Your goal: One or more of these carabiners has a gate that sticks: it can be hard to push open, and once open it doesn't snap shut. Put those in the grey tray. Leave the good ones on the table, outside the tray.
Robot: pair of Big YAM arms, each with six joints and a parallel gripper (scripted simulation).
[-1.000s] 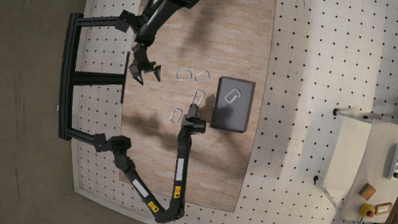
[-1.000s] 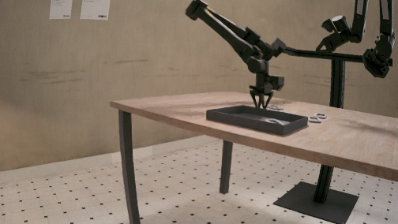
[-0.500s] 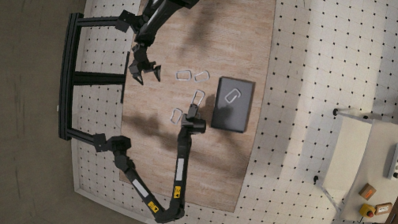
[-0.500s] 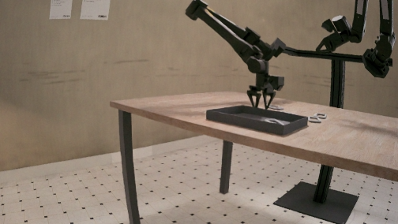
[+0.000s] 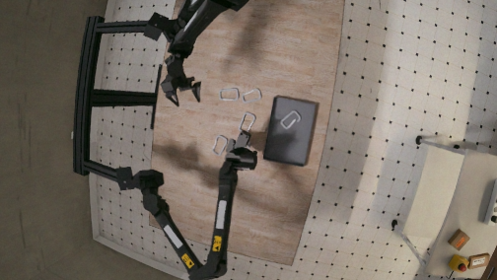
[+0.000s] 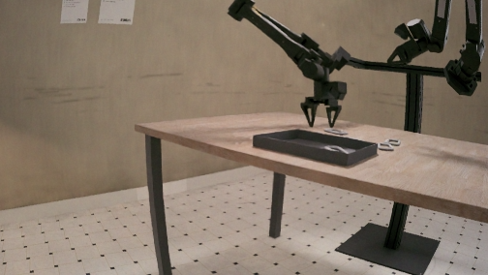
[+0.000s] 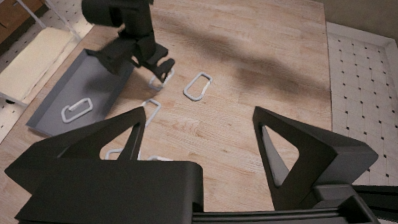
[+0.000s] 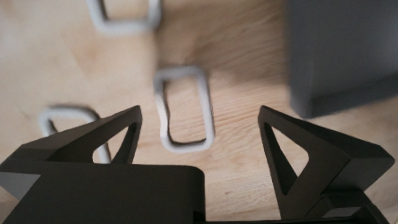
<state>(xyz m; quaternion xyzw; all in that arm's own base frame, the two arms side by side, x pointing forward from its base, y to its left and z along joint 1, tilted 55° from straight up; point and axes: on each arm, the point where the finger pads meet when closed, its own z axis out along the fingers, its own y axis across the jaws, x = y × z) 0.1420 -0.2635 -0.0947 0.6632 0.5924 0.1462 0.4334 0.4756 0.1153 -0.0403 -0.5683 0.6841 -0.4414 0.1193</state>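
Right now the grey tray is 170 mm ahead of my right hand, 130 mm to the left of it and 30 mm below it.
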